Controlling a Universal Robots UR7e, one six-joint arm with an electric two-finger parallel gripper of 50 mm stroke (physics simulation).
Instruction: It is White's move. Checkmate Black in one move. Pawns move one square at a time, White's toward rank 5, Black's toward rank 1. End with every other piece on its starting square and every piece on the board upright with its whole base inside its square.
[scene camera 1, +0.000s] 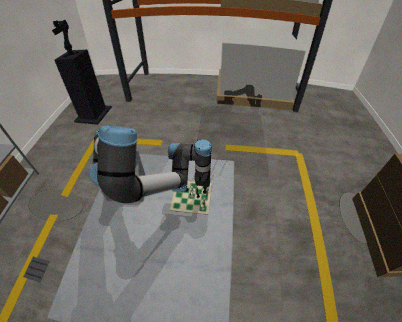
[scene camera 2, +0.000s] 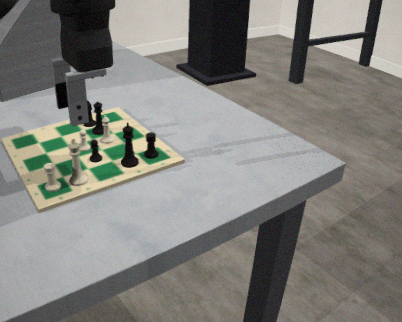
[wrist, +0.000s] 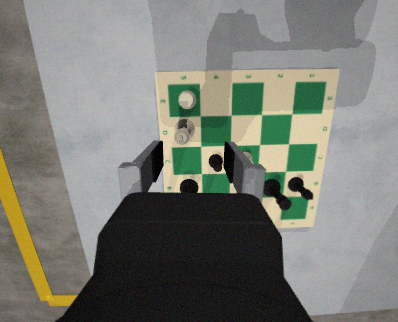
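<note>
The board lies flat on the table. My gripper is open and empty above it. A white rook stands on E5 and a tall white piece on D5. A black pawn stands on C4, a tall black piece on B5, a black rook at the A5 corner. A white pawn is near C3, partly hidden by a finger in the wrist view. A white piece stands beyond.
A tall black piece stands on B2 and another black piece on B1, close beside it. The gripper body hides part of rows B and A in the wrist view. The table edge runs past the board.
</note>
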